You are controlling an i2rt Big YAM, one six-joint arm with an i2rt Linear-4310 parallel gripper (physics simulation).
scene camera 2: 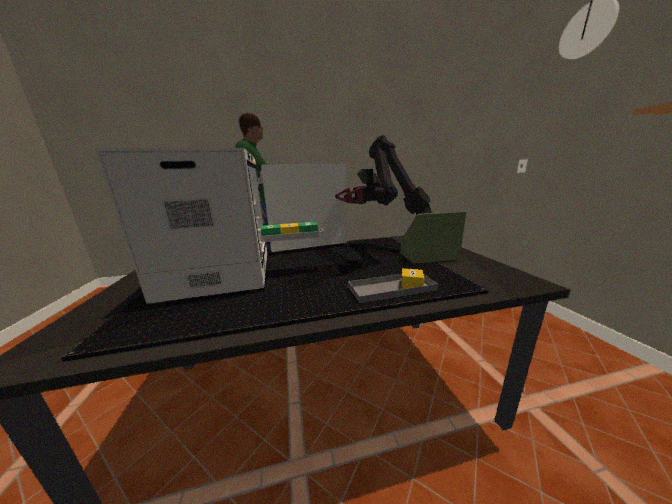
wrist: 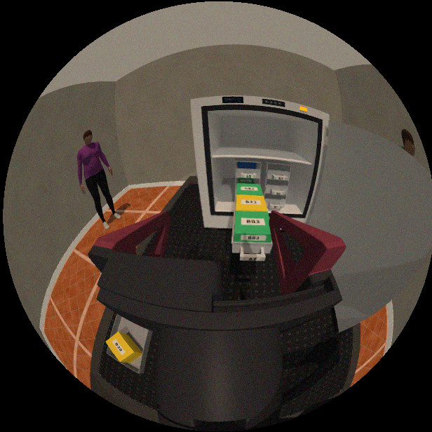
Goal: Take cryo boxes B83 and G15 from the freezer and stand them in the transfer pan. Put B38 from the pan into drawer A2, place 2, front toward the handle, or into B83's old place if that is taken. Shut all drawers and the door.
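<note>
My gripper is wide open and empty, above and in front of the pulled-out drawer A2. In this drawer, green box B83 stands at the handle end. Behind it are a yellow box, whose label seems to read B33, and a green box. Yellow box B38 stands in the transfer pan. The freezer has its door open. No label reads G15.
The B drawers stand shut to the right of A2 in the wrist view. A blue-topped box shows above the A column. A green angled panel stands on the table near the arm's base. Two people stand beyond the table.
</note>
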